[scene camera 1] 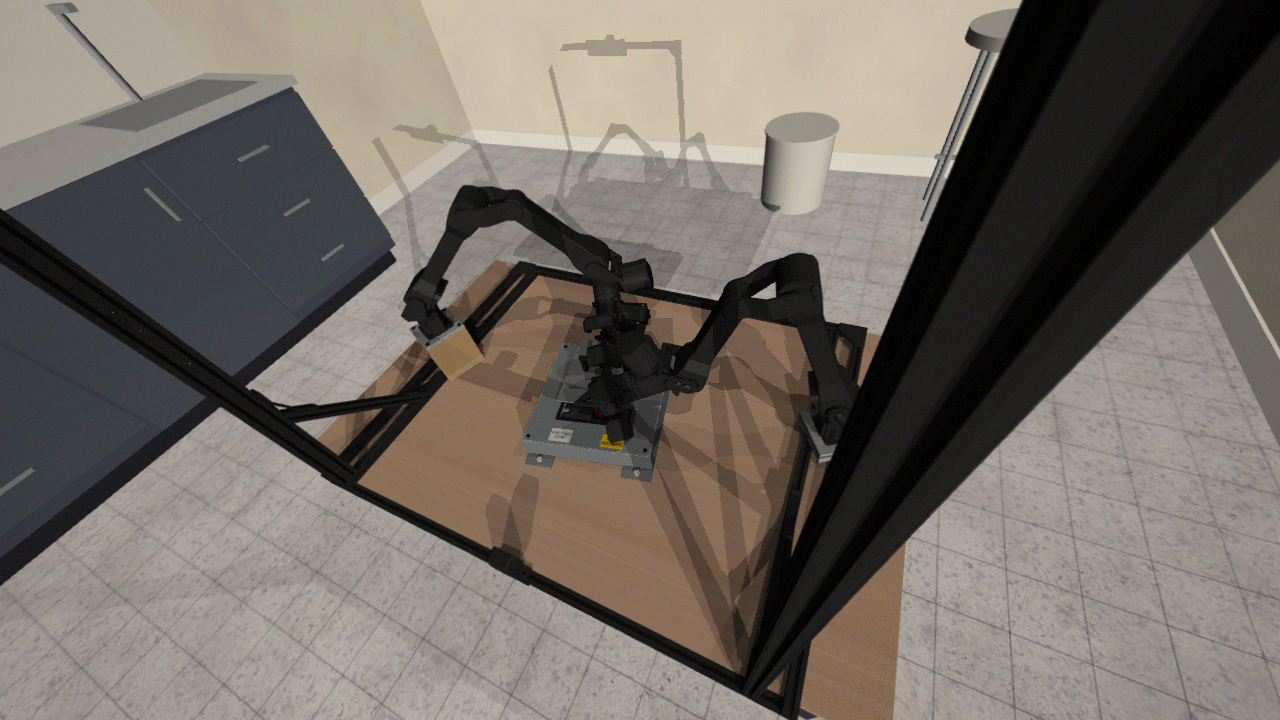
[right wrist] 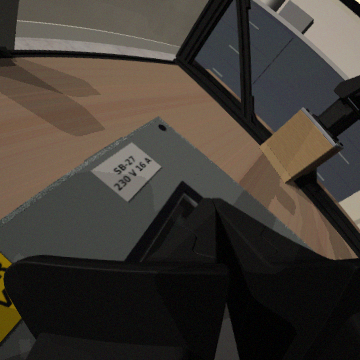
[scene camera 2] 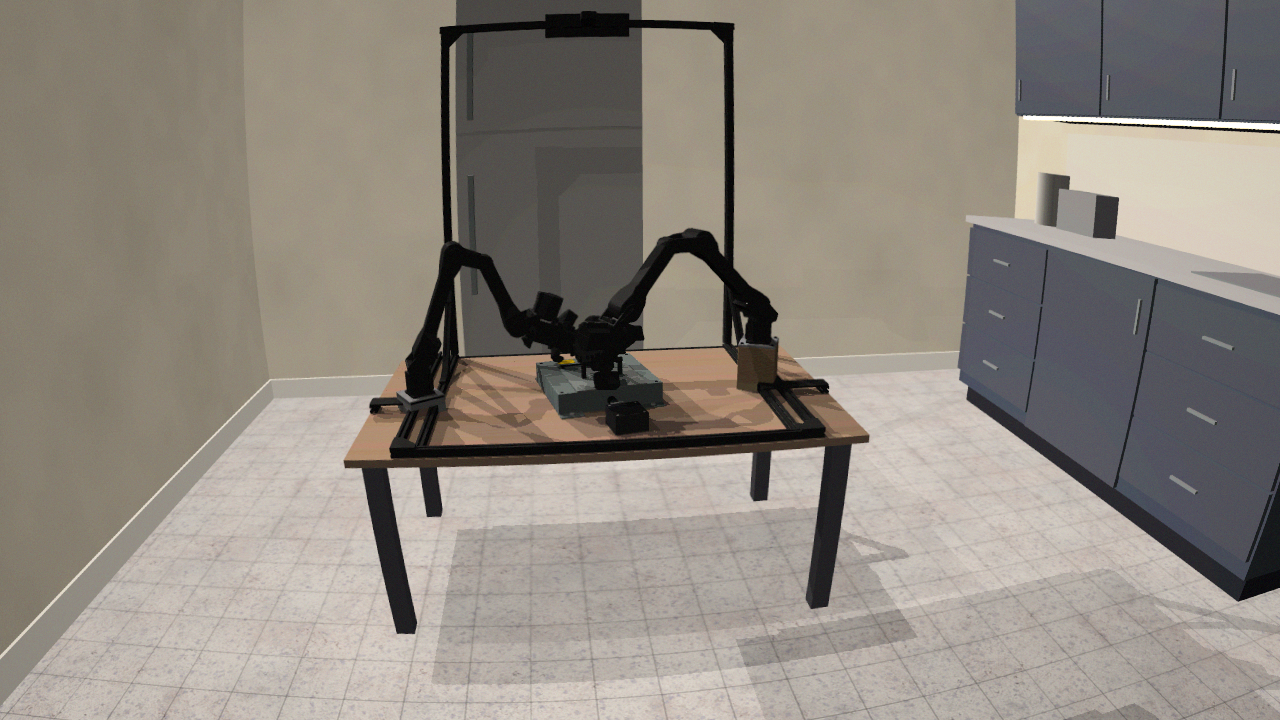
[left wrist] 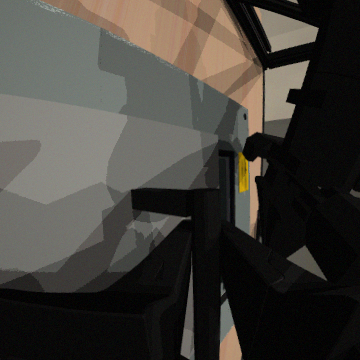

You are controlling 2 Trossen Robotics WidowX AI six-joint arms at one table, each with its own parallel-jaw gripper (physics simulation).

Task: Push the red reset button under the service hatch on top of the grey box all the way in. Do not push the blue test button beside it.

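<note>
The grey box [scene camera 1: 586,441] [scene camera 2: 626,399] [left wrist: 50,65] [right wrist: 75,225] lies on the table. My left gripper [left wrist: 202,227] is shut on the black hatch handle [left wrist: 160,201], above the box. The hatch itself is hard to tell apart from the grey surfaces and shadows. My right gripper [right wrist: 209,206] is shut and empty, its fingertips over the dark-rimmed opening [right wrist: 182,187] [left wrist: 226,190]. In scene camera 1 a small red patch, seemingly the red button [scene camera 1: 598,412], shows at the opening, close to the dark fingers. Contact cannot be seen. The blue button does not show.
Both arms crowd close together over the box. A yellow label [scene camera 1: 612,442] [left wrist: 243,172] and a white label [scene camera 1: 560,436] [right wrist: 127,172] are on its top. A wooden block [scene camera 1: 458,351] [scene camera 2: 757,367] [right wrist: 300,145] carries the left arm's base. Black rails edge the table.
</note>
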